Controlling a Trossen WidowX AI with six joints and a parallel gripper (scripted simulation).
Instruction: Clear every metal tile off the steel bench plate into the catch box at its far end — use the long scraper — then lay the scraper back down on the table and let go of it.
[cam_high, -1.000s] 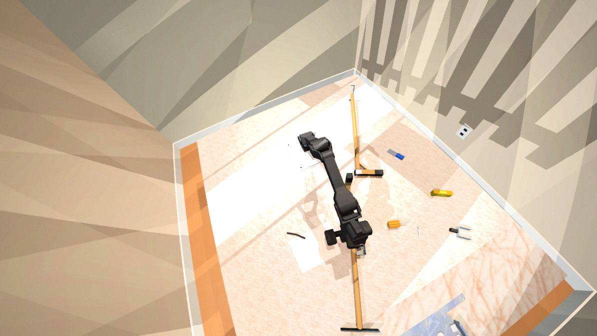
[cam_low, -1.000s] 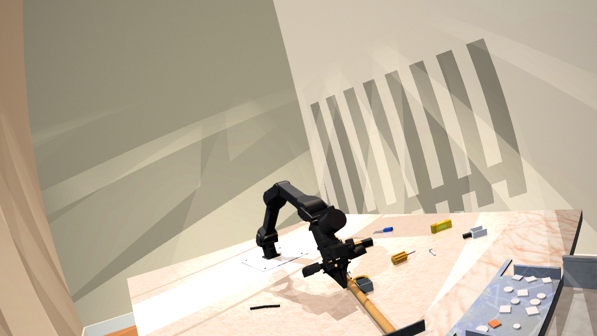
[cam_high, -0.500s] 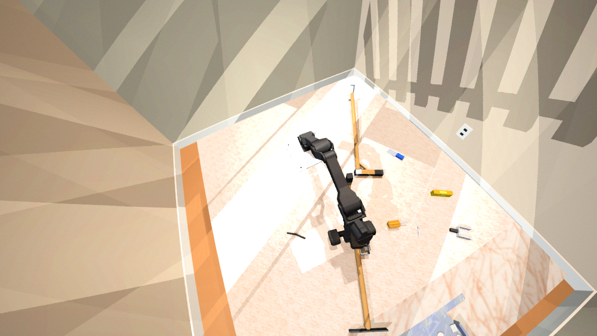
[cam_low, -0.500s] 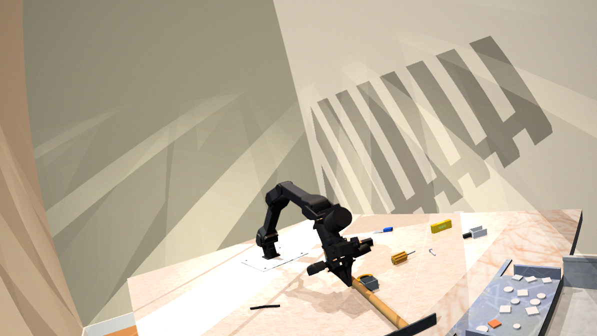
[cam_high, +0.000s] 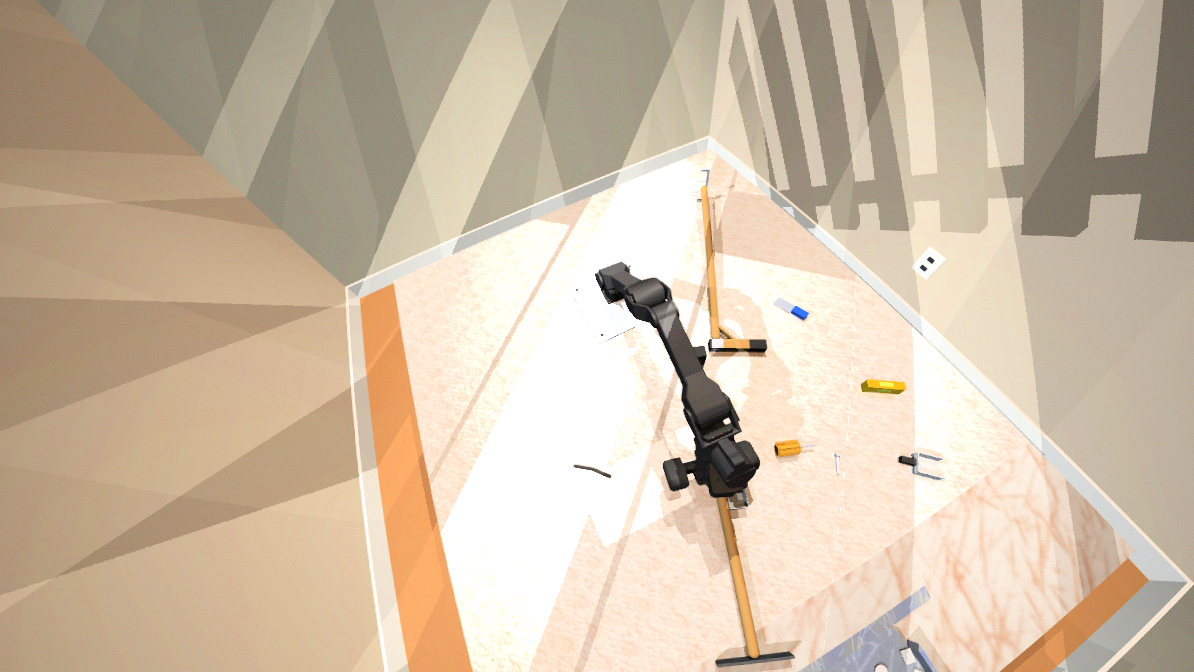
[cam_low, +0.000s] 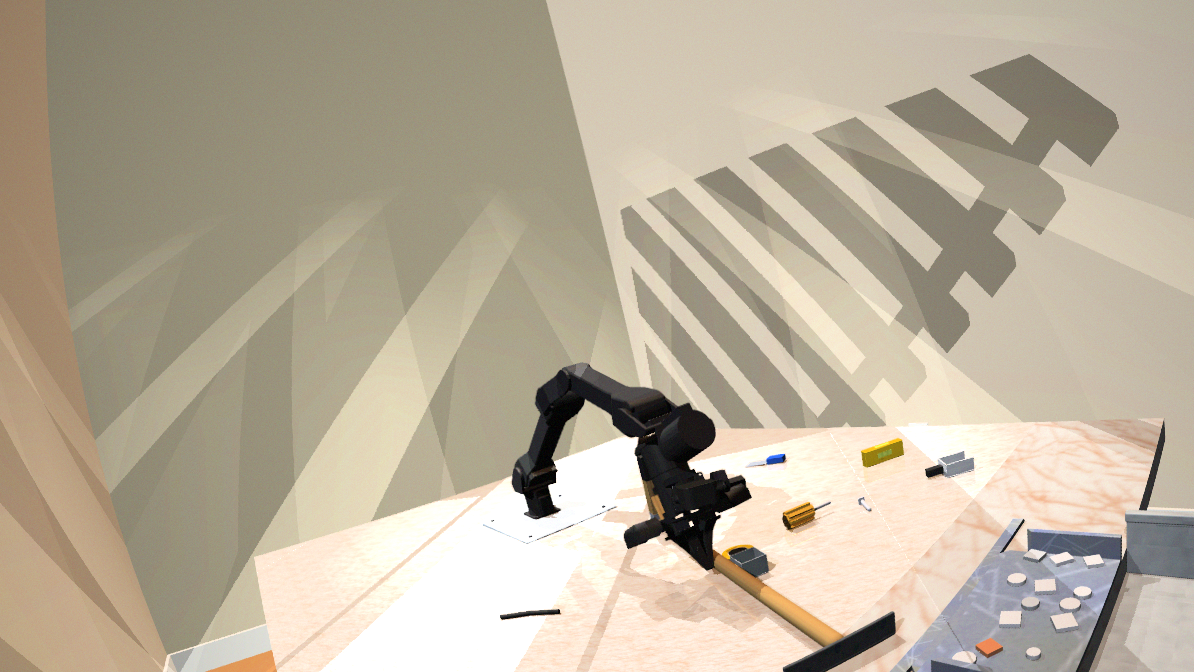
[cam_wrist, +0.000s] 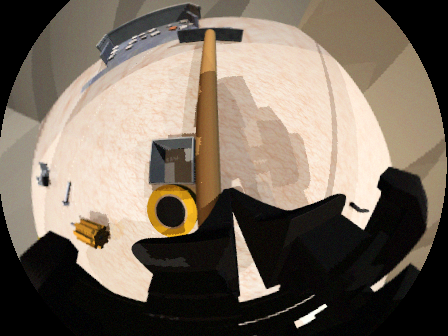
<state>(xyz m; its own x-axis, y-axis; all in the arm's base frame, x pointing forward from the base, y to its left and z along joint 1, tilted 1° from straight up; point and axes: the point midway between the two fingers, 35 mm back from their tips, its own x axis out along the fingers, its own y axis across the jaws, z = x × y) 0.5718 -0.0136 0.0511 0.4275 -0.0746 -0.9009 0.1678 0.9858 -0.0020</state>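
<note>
The long scraper lies 2 cm ahead of my gripper tip, 1 cm to the left of it and 5 cm above it. From my gripper tip the other things lie so: grey box: 4 cm ahead, 4 cm to the left, 1 cm below; orange screwdriver: 21 cm to the left; yellow tape roll: 6 cm to the left, 1 cm below.
</note>
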